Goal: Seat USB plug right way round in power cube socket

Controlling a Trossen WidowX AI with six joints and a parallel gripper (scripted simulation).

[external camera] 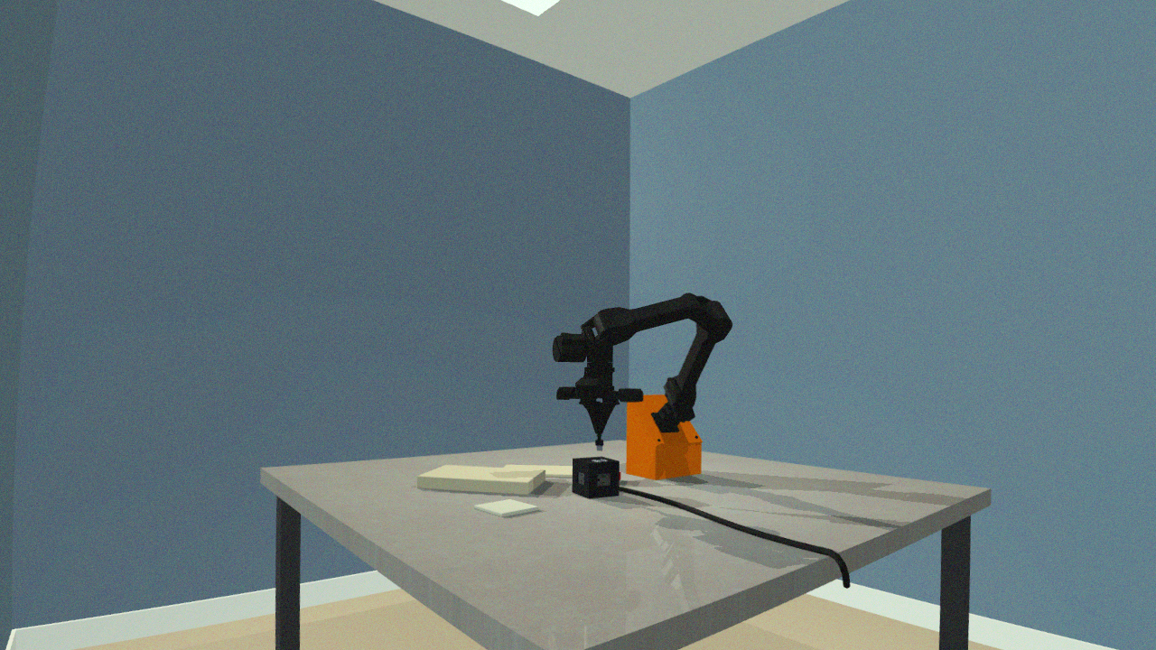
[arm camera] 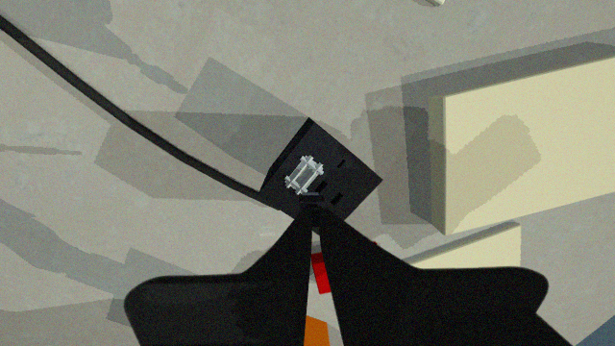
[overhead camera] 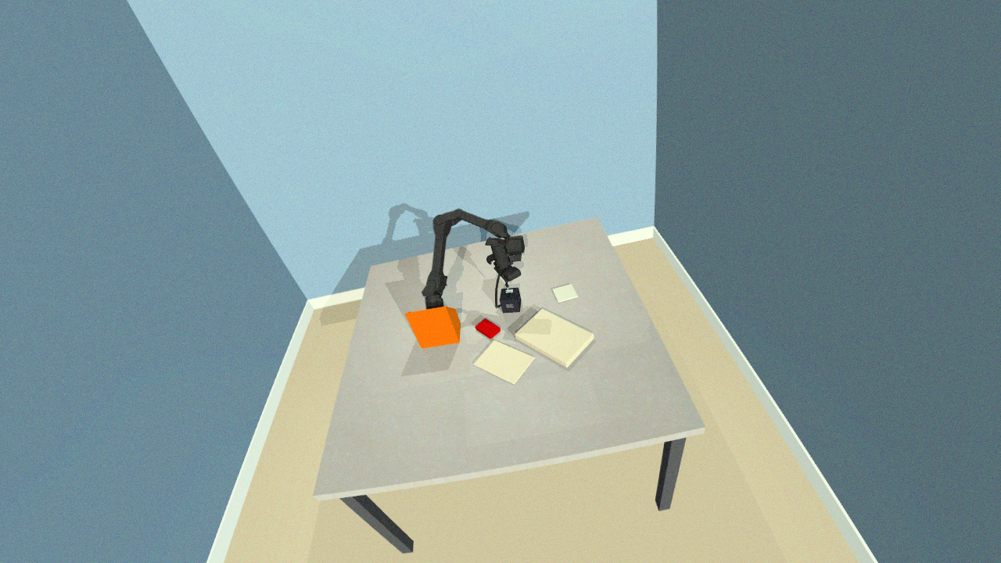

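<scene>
Now: gripper tip 2 cm above the usb plug. Round my gripper tip: silver-framed usb socket (7 cm below); then small cream tile (24 cm ahead, 2 cm to the left, 13 cm below); then red block (11 cm behind, 14 cm to the right, 13 cm below).
</scene>
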